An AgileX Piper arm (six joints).
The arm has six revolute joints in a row. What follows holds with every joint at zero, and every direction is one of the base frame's. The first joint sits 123.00 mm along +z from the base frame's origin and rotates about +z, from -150.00 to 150.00 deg. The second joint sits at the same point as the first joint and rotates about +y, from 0.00 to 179.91 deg. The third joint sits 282.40 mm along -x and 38.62 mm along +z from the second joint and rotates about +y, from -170.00 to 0.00 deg. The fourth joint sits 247.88 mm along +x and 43.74 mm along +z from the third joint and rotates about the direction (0.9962, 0, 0.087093), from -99.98 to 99.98 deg. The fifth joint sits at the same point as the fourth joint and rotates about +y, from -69.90 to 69.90 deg. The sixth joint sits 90.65 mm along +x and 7.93 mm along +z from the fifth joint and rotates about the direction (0.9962, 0, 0.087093), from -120.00 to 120.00 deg. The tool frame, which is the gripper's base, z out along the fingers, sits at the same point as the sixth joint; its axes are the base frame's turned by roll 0.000, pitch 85.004 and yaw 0.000 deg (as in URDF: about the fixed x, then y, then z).
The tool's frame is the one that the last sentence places.
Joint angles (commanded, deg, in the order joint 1, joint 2, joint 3, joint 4, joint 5, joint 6), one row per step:
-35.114, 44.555, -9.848, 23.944, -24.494, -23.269
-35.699, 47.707, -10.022, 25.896, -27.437, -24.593
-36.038, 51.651, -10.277, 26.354, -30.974, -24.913
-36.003, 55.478, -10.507, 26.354, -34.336, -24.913
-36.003, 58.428, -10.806, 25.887, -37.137, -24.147
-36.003, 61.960, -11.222, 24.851, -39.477, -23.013
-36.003, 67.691, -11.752, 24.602, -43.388, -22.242
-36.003, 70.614, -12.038, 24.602, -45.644, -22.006
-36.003, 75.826, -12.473, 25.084, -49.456, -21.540
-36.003, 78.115, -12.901, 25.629, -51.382, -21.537
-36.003, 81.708, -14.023, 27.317, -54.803, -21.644
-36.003, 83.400, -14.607, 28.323, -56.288, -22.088
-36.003, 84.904, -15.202, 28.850, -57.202, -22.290
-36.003, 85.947, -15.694, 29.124, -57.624, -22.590
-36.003, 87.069, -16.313, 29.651, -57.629, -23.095
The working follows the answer.
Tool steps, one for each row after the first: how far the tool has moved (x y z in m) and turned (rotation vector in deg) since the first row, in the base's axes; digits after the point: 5 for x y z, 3 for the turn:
0.00233, -0.00718, -0.00328, 0.106, 0.604, -2.489
0.00667, -0.01449, -0.00745, -0.225, 1.544, -4.331
0.01162, -0.02043, -0.01209, -0.650, 2.546, -5.472
0.01584, -0.02499, -0.01495, -1.029, 2.737, -6.206
0.02165, -0.02961, -0.01988, -0.948, 3.523, -6.358
0.02930, -0.03729, -0.02985, -0.691, 5.094, -7.361
0.03291, -0.04122, -0.03496, -0.827, 5.814, -7.978
0.03830, -0.04789, -0.04555, -0.664, 7.152, -9.341
0.04085, -0.05152, -0.04924, -0.912, 7.484, -10.246
0.04512, -0.05880, -0.05336, -1.595, 7.353, -12.489
0.04698, -0.06236, -0.05557, -2.034, 7.624, -13.646
0.04930, -0.06528, -0.05791, -2.204, 7.970, -14.281
0.05129, -0.06733, -0.05963, -2.335, 8.407, -14.562
0.05350, -0.06970, -0.06199, -2.172, 9.151, -14.920

Tool pose at each row, in the base's axes (x y z in m, rotation vector in deg; rounded; the steps above come from the unrounded poses):
0.10862, -0.09510, 0.23238, 35.880, 92.487, -35.235
0.11095, -0.10227, 0.22910, 37.922, 92.514, -37.226
0.11529, -0.10959, 0.22493, 39.023, 92.809, -39.220
0.12024, -0.11553, 0.22029, 39.451, 93.282, -40.804
0.12446, -0.12009, 0.21743, 39.744, 93.116, -41.718
0.13027, -0.12471, 0.21250, 39.762, 93.841, -42.094
0.13792, -0.13239, 0.20253, 40.459, 95.146, -43.294
0.14153, -0.13632, 0.19742, 40.719, 95.595, -44.161
0.14692, -0.14299, 0.18683, 41.702, 96.535, -45.613
0.14947, -0.14662, 0.18314, 42.207, 96.487, -46.622
0.15374, -0.15390, 0.17902, 43.614, 95.430, -48.767
0.15560, -0.15746, 0.17681, 44.196, 95.150, -50.086
0.15792, -0.16038, 0.17447, 44.525, 95.205, -50.841
0.15991, -0.16243, 0.17275, 44.566, 95.469, -51.342
0.16212, -0.16480, 0.17040, 44.833, 96.119, -51.810

